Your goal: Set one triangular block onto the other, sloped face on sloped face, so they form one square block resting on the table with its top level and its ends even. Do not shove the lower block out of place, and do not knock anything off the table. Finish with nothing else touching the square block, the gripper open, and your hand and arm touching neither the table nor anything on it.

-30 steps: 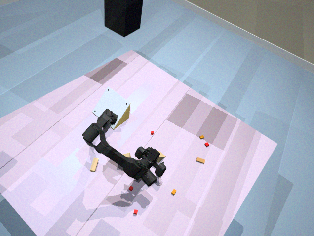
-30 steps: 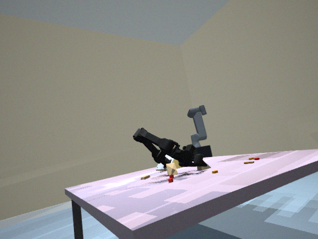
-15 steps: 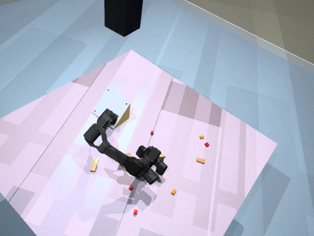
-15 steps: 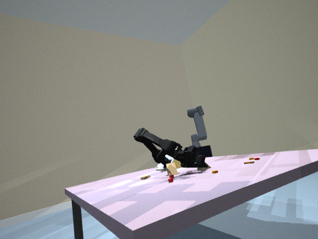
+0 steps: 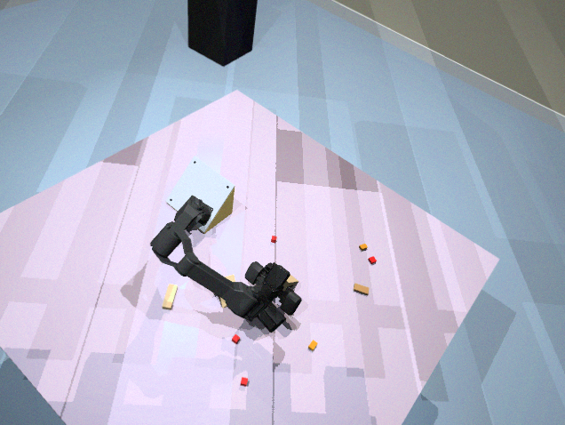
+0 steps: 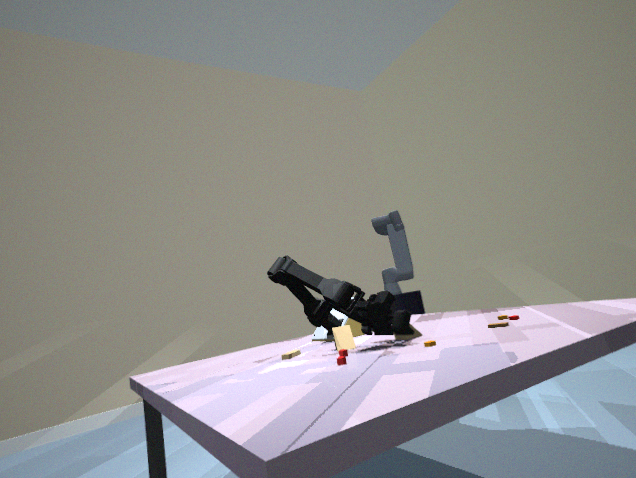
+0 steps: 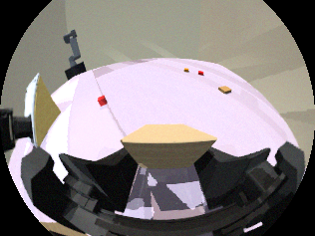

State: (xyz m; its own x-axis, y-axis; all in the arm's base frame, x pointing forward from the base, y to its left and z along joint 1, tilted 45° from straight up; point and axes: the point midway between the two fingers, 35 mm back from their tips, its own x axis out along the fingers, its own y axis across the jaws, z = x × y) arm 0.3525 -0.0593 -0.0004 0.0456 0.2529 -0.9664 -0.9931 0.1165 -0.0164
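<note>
Right now my gripper tip is 1 cm to the left of the tan triangular block.
</note>
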